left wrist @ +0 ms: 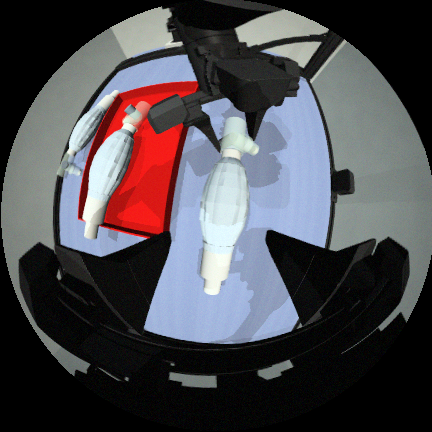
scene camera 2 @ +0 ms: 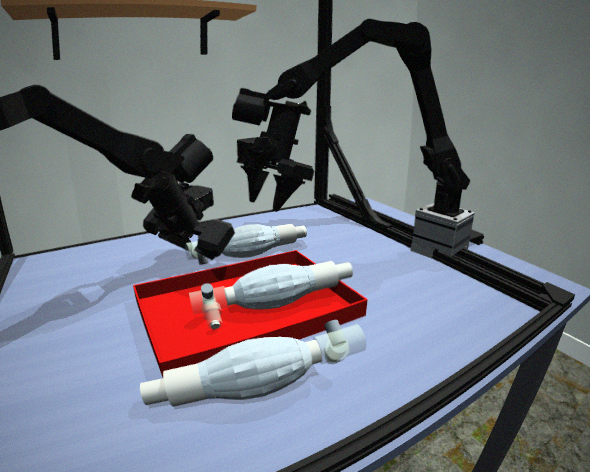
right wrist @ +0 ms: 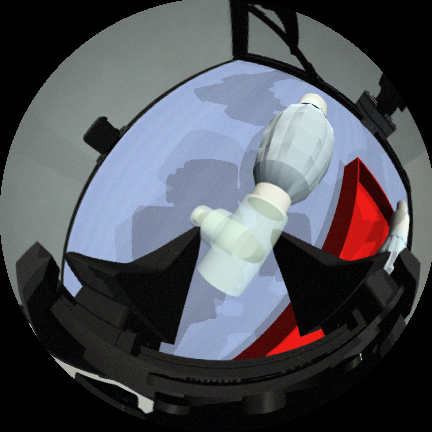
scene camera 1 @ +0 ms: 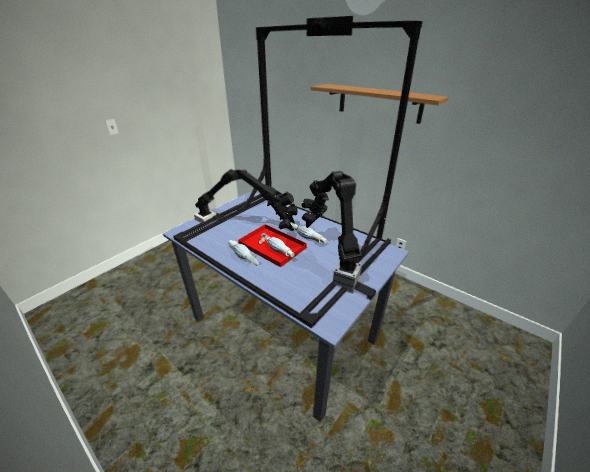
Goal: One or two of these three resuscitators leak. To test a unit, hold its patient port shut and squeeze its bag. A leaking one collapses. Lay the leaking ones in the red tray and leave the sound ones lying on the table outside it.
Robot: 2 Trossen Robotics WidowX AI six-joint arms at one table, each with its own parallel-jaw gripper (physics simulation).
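Frame: origin at the left arm's base, x ahead, y left, z up, level; centimetres.
Seen in the pictures: left gripper, fingertip midpoint: (left wrist: 218, 236) (scene camera 2: 263, 206) (scene camera 1: 310, 224); right gripper, fingertip midpoint: (left wrist: 235, 144) (scene camera 2: 202, 254) (right wrist: 236, 232) (scene camera 1: 294, 227); left arm's base, origin of the base link: (scene camera 2: 446, 210) (scene camera 1: 348, 267); right arm's base, origin of the base link: (left wrist: 180, 39) (scene camera 1: 204, 213).
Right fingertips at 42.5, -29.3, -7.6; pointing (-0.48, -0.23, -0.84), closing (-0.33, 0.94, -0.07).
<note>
Offsets run from my right fingertips to a thing's top centre, as dx, dy, dz. "spot": to the spot under its first point.
Three pale resuscitators are in view. The back one @[-9.7, +2.1, +4.4] (scene camera 1: 310, 233) (scene camera 2: 252, 240) (left wrist: 225, 200) (right wrist: 297, 145) is behind the red tray @[+3.7, +19.3, +1.0] (scene camera 1: 287, 261) (scene camera 2: 175, 340) (left wrist: 150, 200) (right wrist: 365, 215), its bag full and round. My right gripper (scene camera 2: 197, 252) (left wrist: 235, 144) (right wrist: 236, 232) is shut on its clear valve end, one finger on each side. The middle one @[-0.4, +22.1, +4.9] (scene camera 1: 279, 245) (scene camera 2: 275, 285) (left wrist: 111, 162) lies in the tray, its tail over the rim. The front one @[+12.8, +34.0, +4.8] (scene camera 1: 243, 251) (scene camera 2: 257, 367) (left wrist: 87, 127) lies on the table outside the tray. My left gripper (scene camera 2: 264, 205) (left wrist: 218, 236) is open and empty above the back one's tail side.
The two grippers are close together above the back of the table. Black rails @[spot: -4.9, +53.0, -0.8] (scene camera 1: 250, 287) (scene camera 2: 425, 395) run along the table's edges, and a tall black frame (scene camera 1: 265, 110) (scene camera 2: 325, 100) stands at the back. A wooden shelf (scene camera 1: 375, 93) (scene camera 2: 125, 11) is on the wall.
</note>
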